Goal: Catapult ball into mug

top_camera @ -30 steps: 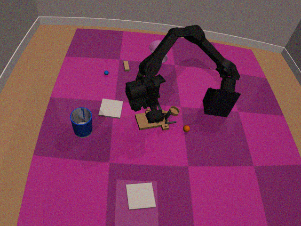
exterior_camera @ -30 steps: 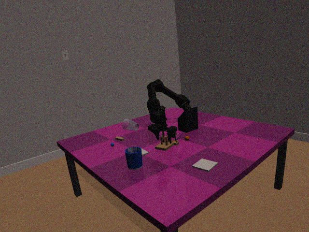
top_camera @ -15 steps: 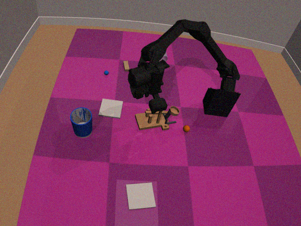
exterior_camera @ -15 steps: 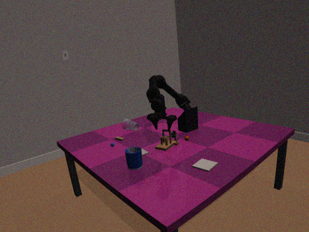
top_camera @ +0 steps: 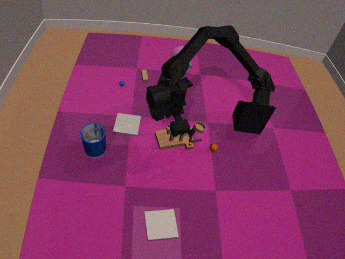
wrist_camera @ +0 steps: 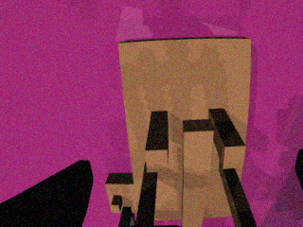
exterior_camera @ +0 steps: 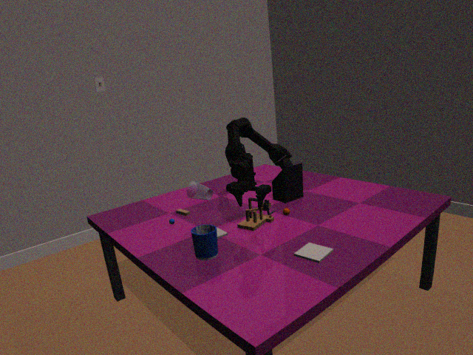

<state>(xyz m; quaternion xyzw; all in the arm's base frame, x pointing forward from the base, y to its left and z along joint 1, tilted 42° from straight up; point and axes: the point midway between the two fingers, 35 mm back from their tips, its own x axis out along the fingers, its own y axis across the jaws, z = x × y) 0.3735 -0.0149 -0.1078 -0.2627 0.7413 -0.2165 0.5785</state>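
My gripper tip is now 17 cm past the orange ball, 7 cm above it and 6 cm to the right of it. The rest, counted from my gripper tip: small blue ball 32 cm to the right, 17 cm ahead, 7 cm below; wooden catapult 6 cm behind, 3 cm below; blue mug 29 cm ahead, 5 cm below, 3 cm to the left.
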